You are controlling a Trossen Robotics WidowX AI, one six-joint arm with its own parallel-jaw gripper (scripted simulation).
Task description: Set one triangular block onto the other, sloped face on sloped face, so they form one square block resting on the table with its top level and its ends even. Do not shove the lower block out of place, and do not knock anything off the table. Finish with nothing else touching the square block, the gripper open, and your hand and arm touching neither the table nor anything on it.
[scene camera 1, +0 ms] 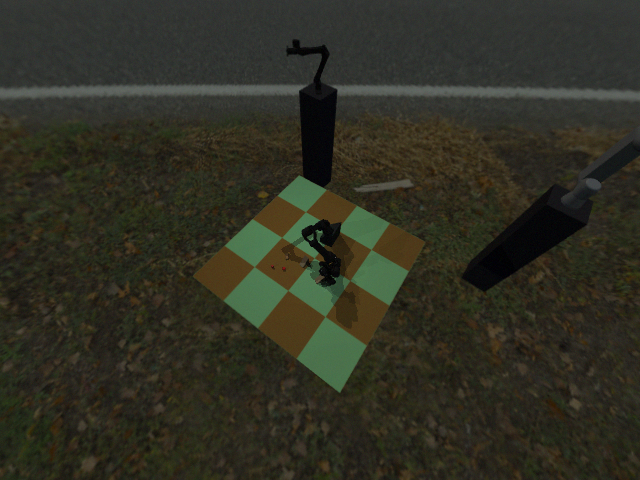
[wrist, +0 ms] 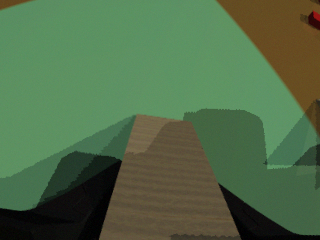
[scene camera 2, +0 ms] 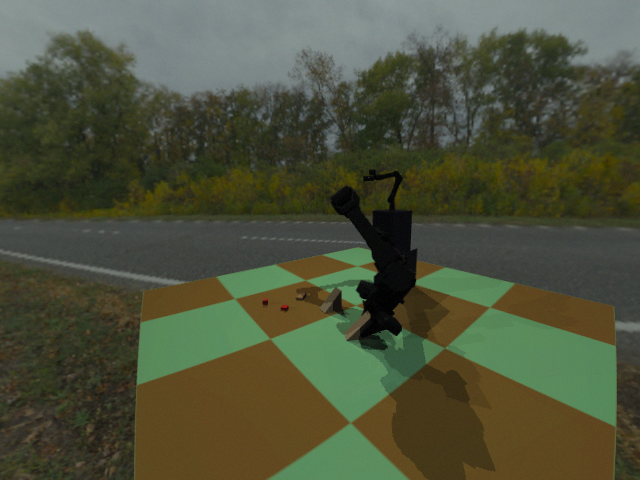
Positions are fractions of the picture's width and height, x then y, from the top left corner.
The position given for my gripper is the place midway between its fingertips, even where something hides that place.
I see my gripper (scene camera 2: 0.56, 0.69).
My gripper is seen too in the wrist view (wrist: 0.50, 0.72).
